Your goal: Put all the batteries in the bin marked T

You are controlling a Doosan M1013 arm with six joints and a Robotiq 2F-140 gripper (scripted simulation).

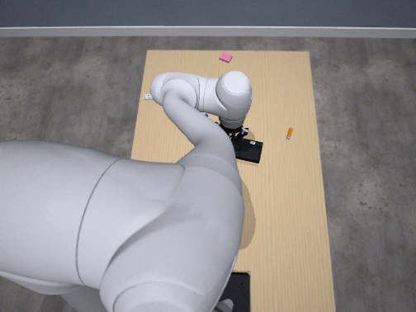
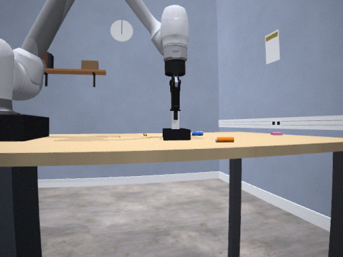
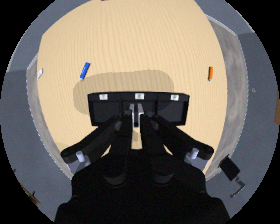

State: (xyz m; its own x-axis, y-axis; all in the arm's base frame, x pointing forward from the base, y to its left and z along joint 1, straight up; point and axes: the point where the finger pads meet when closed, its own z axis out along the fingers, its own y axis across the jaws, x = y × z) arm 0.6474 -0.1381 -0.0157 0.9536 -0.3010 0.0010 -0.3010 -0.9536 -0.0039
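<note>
Right now the black bin is 50 mm below my hand, 10 mm to the right of it and 10 mm behind it. The rest, counted from my hand: blue battery: 140 mm ahead, 100 mm to the left, 60 mm below; then orange battery: 260 mm to the right, 60 mm below, 40 mm ahead; then small brass piece: 180 mm to the left, 70 mm behind, 60 mm below.
</note>
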